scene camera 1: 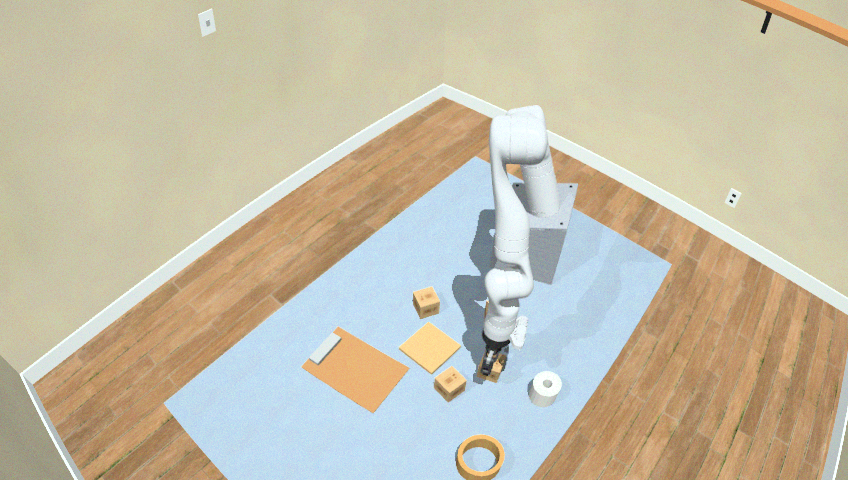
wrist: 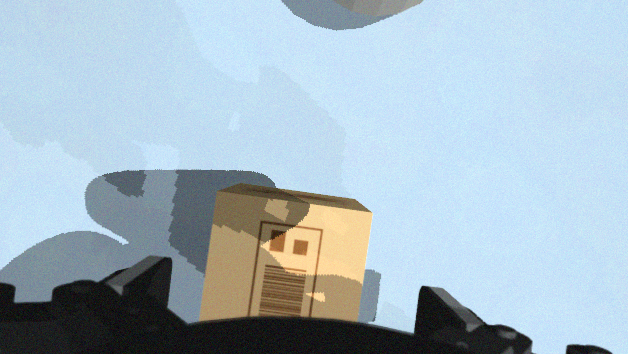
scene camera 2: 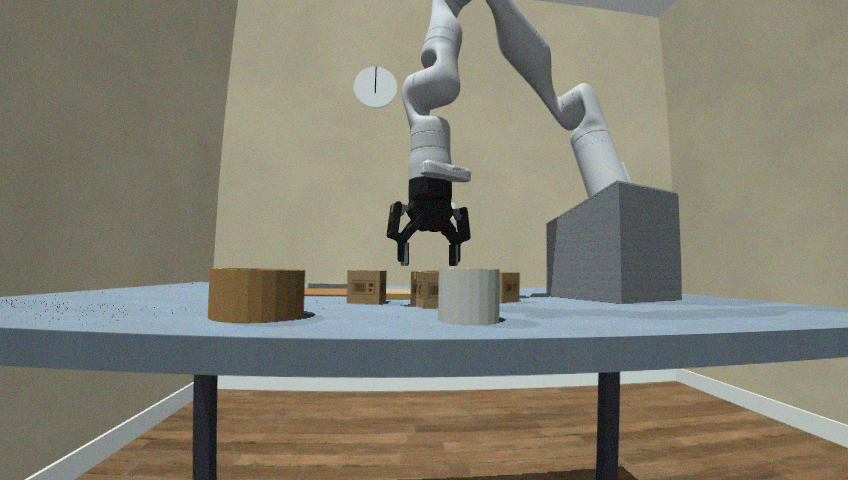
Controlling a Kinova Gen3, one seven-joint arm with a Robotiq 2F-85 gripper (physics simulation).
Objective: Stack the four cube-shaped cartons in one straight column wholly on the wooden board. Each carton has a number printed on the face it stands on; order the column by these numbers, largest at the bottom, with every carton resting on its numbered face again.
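Frame: origin at the arm's base, x back, y right, z up, level; millimetres.
Seen in the pictures: gripper, fingertip midpoint: [wrist: 294, 299] [scene camera 2: 429, 265]; arm's base at its link origin: [scene camera 1: 544, 207] [scene camera 2: 612, 203].
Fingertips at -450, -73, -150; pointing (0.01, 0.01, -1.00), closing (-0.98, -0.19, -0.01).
Pixels of each thing's middle, then the offset from my fingertips to it, as dx, dy, dz. "pt": a spot on its surface instead.
- second carton at the middle of its body: [scene camera 2: 367, 286] [scene camera 1: 450, 384] -100, +63, -39
- light square wooden board at the middle of its body: [scene camera 2: 402, 294] [scene camera 1: 429, 347] -16, +175, -62
- white roll at the middle of its body: [scene camera 2: 468, 294] [scene camera 1: 544, 389] +10, -162, -36
- orange-brown ring at the middle of its body: [scene camera 2: 258, 292] [scene camera 1: 479, 459] -250, -110, -39
- flat orange rectangle at a spot on its surface: [scene camera 1: 360, 374] pt -190, +285, -65
My gripper [scene camera 1: 495, 364] [scene camera 2: 429, 261] [wrist: 294, 299] is open and empty, pointing down above one carton [scene camera 1: 492, 375] [scene camera 2: 423, 290] [wrist: 332, 250]. In the second scene view its fingertips are slightly higher than the carton's top. In the wrist view this carton lies between the fingers, slightly turned, its label up. A second carton [scene camera 1: 449, 383] [scene camera 2: 365, 286] stands beside it. A third [scene camera 1: 426, 302] stands behind the light square wooden board [scene camera 1: 429, 347] [scene camera 2: 398, 294]. A fourth [scene camera 1: 487, 310] [scene camera 2: 509, 287] is mostly hidden by the arm in the first scene view. The numbered faces are hidden.
A white roll [scene camera 1: 545, 390] [scene camera 2: 468, 297] stands near the carton under my gripper. An orange-brown ring [scene camera 1: 462, 462] [scene camera 2: 255, 297] stands near the front. A flat orange rectangle [scene camera 1: 360, 374] with a grey bar [scene camera 1: 324, 348] lies left of the board. A grey pedestal [scene camera 1: 544, 249] [scene camera 2: 645, 243] carries the arm.
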